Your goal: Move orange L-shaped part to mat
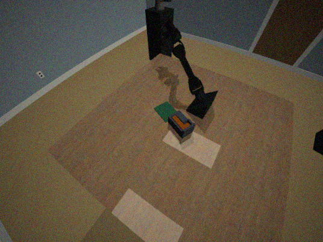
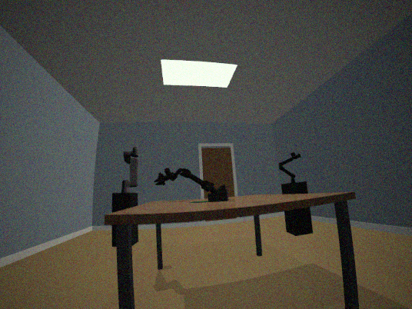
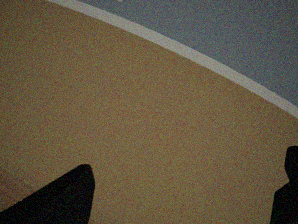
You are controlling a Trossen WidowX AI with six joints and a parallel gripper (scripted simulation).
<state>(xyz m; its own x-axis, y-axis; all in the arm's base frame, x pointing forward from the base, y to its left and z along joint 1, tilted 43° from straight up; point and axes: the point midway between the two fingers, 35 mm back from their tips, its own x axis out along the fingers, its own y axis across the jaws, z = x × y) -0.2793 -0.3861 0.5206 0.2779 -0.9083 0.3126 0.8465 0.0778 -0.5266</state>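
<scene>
Right now my gripper tip is 51 cm short of the orange L-shaped part, 68 cm to the right of it and 16 cm above it. From my gripper tip the other things lie so: green mat 47 cm ahead, 52 cm to the left, 22 cm below.
</scene>
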